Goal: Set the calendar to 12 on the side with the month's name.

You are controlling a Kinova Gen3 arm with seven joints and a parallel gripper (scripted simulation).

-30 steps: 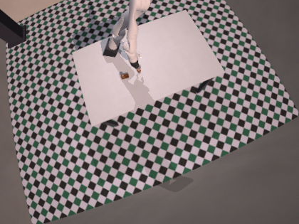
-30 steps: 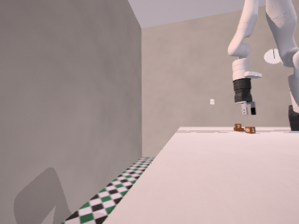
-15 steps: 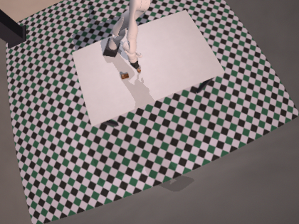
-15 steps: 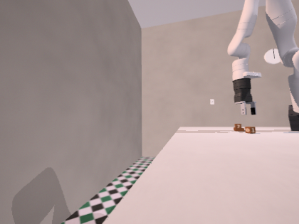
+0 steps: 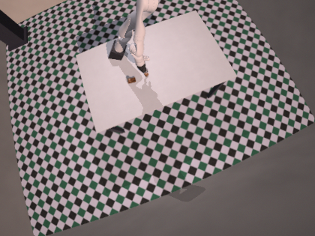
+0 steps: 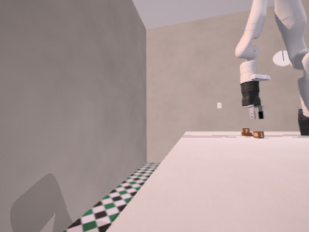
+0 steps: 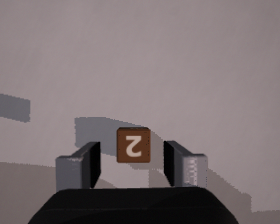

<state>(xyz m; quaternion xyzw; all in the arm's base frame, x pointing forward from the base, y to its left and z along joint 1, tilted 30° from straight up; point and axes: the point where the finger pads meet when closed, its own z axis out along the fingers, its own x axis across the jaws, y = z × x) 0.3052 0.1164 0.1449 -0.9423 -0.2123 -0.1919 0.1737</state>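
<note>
My gripper is now 9 cm above the brown cube. Also, from my hand: brown wooden tray (1 cm ahead, 15 cm to the right, 10 cm below).
</note>
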